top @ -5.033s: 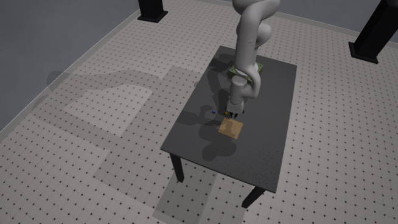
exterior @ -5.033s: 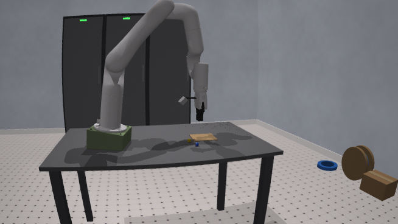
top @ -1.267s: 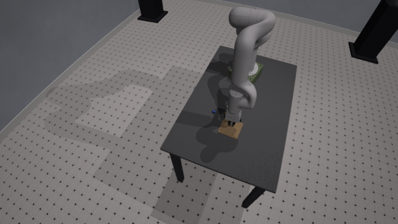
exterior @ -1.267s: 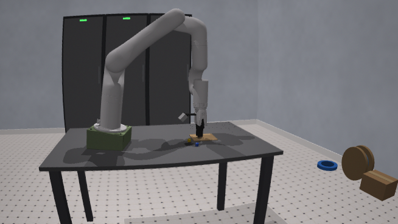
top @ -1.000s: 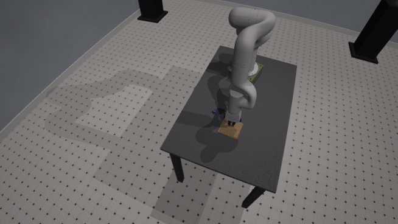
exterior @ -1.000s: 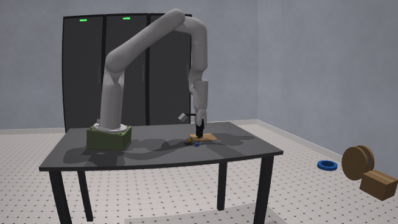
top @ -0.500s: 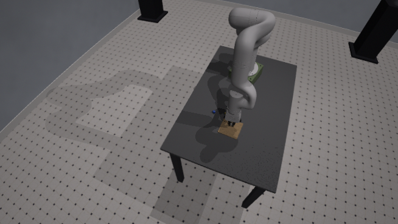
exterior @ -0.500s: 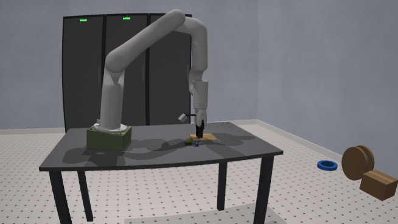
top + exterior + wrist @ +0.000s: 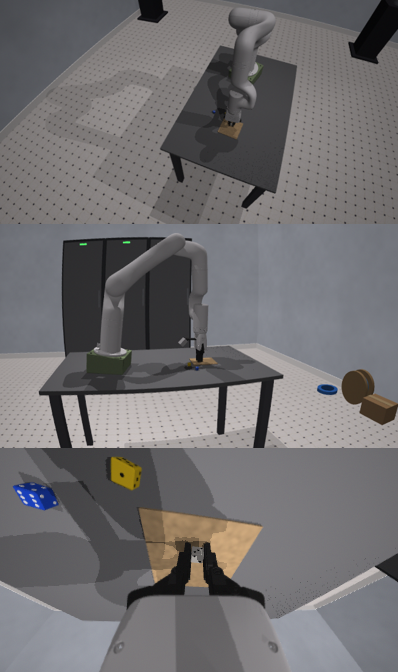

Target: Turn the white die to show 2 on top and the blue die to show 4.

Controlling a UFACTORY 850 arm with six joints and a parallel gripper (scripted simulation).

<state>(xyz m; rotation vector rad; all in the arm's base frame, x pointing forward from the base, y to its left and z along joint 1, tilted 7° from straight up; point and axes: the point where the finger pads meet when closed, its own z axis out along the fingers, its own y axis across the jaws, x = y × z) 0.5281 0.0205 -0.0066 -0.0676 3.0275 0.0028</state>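
The white die is 1 cm below my hand. Round my hand: blue die: 6 cm behind, 15 cm to the right, 2 cm below; yellow die: 8 cm behind, 6 cm to the right, 2 cm below; tan mat: 2 cm ahead, 2 cm below.
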